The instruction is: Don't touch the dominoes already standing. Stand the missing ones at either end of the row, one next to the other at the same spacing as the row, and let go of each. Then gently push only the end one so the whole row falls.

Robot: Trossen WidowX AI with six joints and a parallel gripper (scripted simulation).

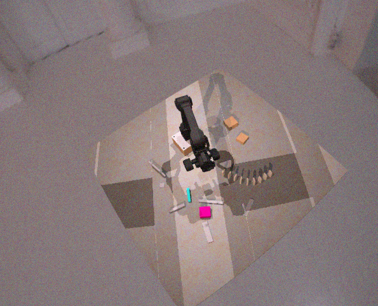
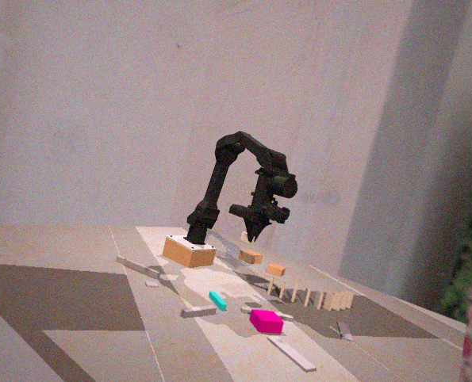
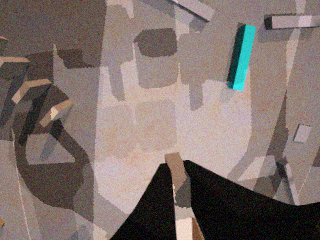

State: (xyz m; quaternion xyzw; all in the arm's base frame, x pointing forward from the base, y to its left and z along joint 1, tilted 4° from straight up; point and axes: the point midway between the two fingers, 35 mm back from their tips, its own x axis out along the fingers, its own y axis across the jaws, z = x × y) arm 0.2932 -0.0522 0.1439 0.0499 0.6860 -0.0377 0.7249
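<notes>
Now: the teal bar 40 mm ahead of my gripper tip, 130 mm to the right of it and 150 mm below it. From my gripper tip the other things lie so: magenta block 180 mm ahead, 100 mm to the right, 140 mm below.
</notes>
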